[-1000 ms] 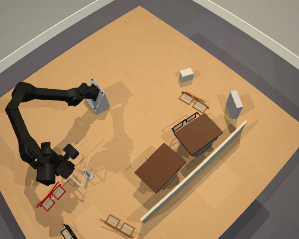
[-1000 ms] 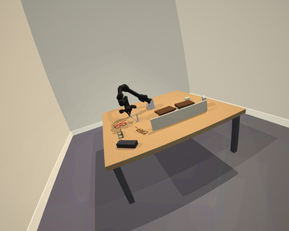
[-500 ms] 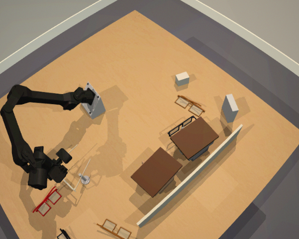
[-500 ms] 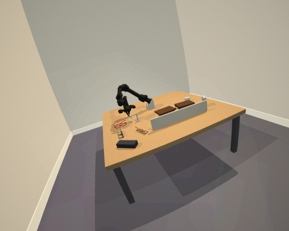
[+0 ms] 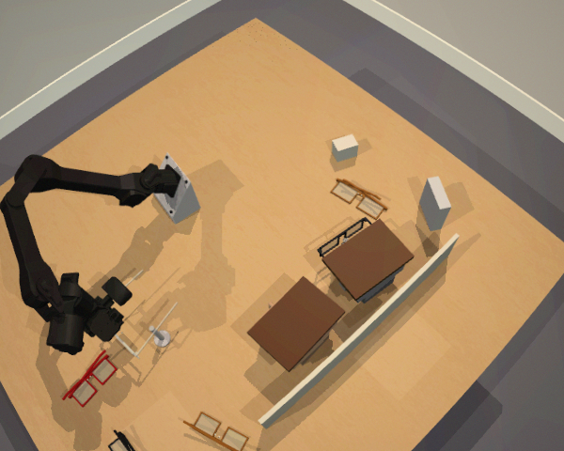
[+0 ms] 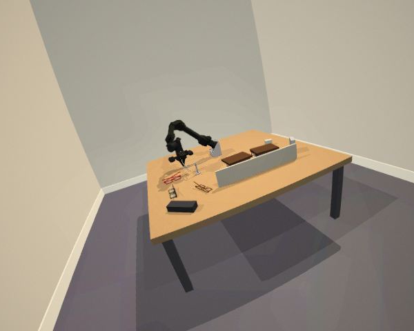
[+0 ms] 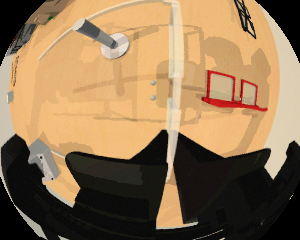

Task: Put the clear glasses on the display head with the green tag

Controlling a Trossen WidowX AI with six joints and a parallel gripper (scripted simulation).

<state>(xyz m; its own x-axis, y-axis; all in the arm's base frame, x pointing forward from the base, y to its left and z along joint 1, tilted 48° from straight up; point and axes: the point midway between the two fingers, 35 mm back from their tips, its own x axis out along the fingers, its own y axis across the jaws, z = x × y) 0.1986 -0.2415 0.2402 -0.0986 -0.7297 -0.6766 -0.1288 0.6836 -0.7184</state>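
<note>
Right now my gripper tip is 90 mm short of the peg stand, 80 mm to the right of it and 30 mm above it. Round my gripper tip: white wall: 430 mm to the left, 400 mm ahead; then black box: 490 mm ahead, 120 mm to the right, 40 mm below; then display head: 320 mm to the left, 270 mm ahead.
</note>
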